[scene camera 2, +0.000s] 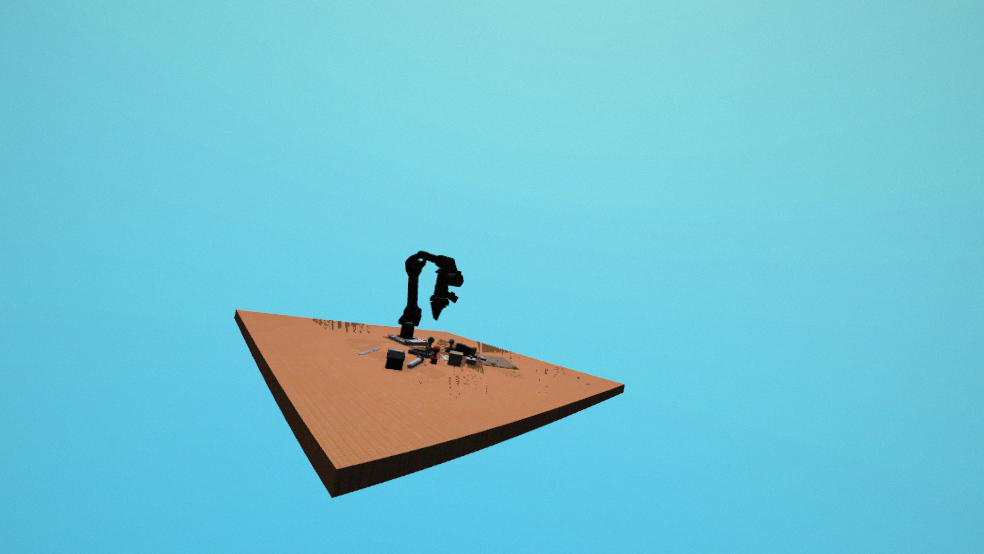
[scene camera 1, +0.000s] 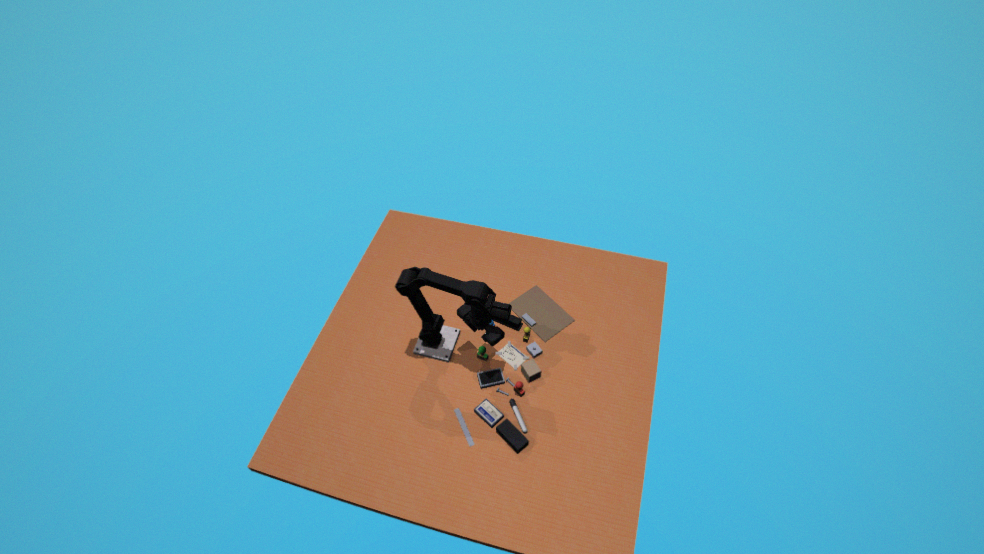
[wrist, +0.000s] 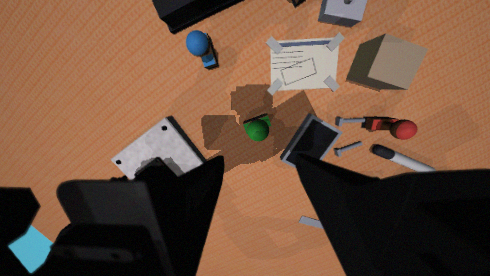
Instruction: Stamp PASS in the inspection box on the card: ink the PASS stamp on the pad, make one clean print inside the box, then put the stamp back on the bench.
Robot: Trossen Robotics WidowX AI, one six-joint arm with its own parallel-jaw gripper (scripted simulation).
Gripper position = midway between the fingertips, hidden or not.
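My gripper (scene camera 1: 480,336) (wrist: 259,160) is visible to me from the scene camera and from the wrist. I see a brown mat (scene camera 1: 544,316) as well, though in the wrist view the mat is out of frame. A red stamp (wrist: 403,129) is there, and so is a blue stamp (wrist: 199,44). I can also see a cardboard box (wrist: 386,62), a card (wrist: 303,64) and, with them, an ink pad (wrist: 315,138).
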